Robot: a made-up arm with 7 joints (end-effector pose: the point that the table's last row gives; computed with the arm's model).
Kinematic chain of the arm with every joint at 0, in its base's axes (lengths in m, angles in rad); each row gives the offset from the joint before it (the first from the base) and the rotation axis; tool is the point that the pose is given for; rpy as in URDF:
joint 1: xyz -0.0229 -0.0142 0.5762 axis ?
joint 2: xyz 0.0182 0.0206 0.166 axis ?
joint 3: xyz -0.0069 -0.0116 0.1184 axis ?
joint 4: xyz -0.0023 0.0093 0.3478 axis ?
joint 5: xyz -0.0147 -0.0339 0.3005 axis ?
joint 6: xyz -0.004 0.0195 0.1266 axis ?
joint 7: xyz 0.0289 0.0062 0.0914 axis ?
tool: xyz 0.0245 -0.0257 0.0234 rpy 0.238 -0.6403 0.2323
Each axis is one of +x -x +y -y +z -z.
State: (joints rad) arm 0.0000 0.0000 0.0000 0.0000 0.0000 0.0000 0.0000
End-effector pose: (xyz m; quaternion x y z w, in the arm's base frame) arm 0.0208 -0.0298 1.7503 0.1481 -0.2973 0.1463 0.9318
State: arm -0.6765 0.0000 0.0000 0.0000 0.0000 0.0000 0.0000
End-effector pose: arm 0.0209 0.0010 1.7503 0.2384 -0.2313 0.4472 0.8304
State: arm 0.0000 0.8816 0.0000 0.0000 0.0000 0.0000 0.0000
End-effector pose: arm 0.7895 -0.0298 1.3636 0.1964 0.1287 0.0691 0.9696
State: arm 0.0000 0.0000 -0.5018 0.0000 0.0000 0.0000 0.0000
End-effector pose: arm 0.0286 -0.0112 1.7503 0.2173 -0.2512 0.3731 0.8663
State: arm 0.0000 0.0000 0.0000 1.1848 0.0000 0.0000 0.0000
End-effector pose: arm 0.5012 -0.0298 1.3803 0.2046 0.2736 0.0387 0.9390
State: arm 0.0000 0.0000 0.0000 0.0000 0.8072 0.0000 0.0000
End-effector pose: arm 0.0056 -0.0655 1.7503 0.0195 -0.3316 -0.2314 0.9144
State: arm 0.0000 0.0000 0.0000 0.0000 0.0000 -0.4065 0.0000
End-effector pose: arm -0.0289 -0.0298 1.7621 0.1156 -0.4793 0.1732 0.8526
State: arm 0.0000 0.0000 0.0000 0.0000 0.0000 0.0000 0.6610
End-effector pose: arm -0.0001 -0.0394 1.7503 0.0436 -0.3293 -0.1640 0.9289
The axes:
joint 1: -z
joint 2: +y
joint 3: -z
joint 4: +y
joint 5: -z
joint 6: +y
joint 7: -z

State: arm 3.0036 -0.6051 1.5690 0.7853 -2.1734 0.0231 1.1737
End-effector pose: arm 0.4077 0.4089 1.4412 0.4568 0.4901 0.7407 0.0499
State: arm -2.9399 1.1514 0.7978 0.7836 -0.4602 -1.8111 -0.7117
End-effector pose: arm -0.8429 0.3523 1.0109 -0.2220 -0.0451 -0.9563 0.1847
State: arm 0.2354 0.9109 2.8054 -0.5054 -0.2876 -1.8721 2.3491
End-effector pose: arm 0.7572 -0.0592 0.9849 0.4971 0.8655 -0.0446 0.0430
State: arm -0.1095 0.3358 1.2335 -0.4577 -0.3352 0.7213 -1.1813
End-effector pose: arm 0.2786 0.1734 1.6189 0.3104 0.0096 0.2044 0.9283
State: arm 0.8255 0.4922 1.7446 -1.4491 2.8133 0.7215 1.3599
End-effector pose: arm 0.5385 0.1533 1.1111 -0.3270 0.5344 0.3197 0.7108
